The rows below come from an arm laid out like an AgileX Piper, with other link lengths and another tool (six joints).
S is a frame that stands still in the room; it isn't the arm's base.
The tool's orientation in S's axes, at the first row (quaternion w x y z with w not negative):
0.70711 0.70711 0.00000 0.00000
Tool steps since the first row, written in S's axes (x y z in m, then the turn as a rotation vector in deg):
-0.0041 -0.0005 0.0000 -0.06 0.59 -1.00
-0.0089 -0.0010 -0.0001 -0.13 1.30 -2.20
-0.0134 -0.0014 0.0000 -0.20 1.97 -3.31
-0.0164 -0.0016 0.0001 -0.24 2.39 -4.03
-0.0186 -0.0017 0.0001 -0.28 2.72 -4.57
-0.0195 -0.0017 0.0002 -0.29 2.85 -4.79
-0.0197 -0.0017 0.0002 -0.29 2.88 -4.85
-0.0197 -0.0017 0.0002 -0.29 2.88 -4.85
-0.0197 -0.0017 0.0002 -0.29 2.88 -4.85
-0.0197 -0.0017 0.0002 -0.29 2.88 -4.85
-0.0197 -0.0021 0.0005 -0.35 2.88 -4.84
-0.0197 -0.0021 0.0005 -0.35 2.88 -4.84
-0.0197 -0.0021 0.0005 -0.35 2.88 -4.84
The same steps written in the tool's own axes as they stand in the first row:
-0.0041 0.0000 0.0005 -0.06 -1.00 -0.59
-0.0089 -0.0001 0.0010 -0.13 -2.20 -1.30
-0.0134 0.0000 0.0014 -0.20 -3.31 -1.97
-0.0164 0.0001 0.0016 -0.24 -4.03 -2.39
-0.0186 0.0001 0.0017 -0.28 -4.57 -2.72
-0.0195 0.0002 0.0017 -0.29 -4.79 -2.85
-0.0197 0.0002 0.0017 -0.29 -4.85 -2.88
-0.0197 0.0002 0.0017 -0.29 -4.85 -2.88
-0.0197 0.0002 0.0017 -0.29 -4.85 -2.88
-0.0197 0.0002 0.0017 -0.29 -4.85 -2.88
-0.0197 0.0005 0.0021 -0.35 -4.84 -2.88
-0.0197 0.0005 0.0021 -0.35 -4.84 -2.88
-0.0197 0.0005 0.0021 -0.35 -4.84 -2.88

